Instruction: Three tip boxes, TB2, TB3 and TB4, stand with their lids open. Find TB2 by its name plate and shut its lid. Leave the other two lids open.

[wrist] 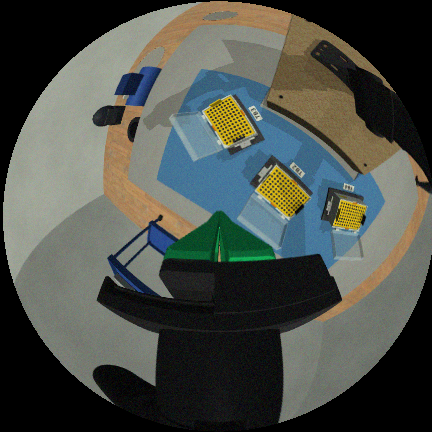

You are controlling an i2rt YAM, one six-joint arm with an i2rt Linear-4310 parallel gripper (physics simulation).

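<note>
Tip box TB2 has a yellow tip rack and stands in the middle of the three, its name plate beside it. Its clear lid is open, spread out on the side toward my gripper. Tip box TB3 stands at the upper left with its clear lid open to the left. Tip box TB4 stands at the right with its clear lid open below it; its plate is small and hard to read. My gripper is shut and empty, its green fingertips together, to the left of TB2's lid in the view.
The boxes stand on a blue mat on a grey table with a wooden edge. A brown board with a black arm part lies at the upper right. Blue objects are at the left edge; a blue frame is by the fingers.
</note>
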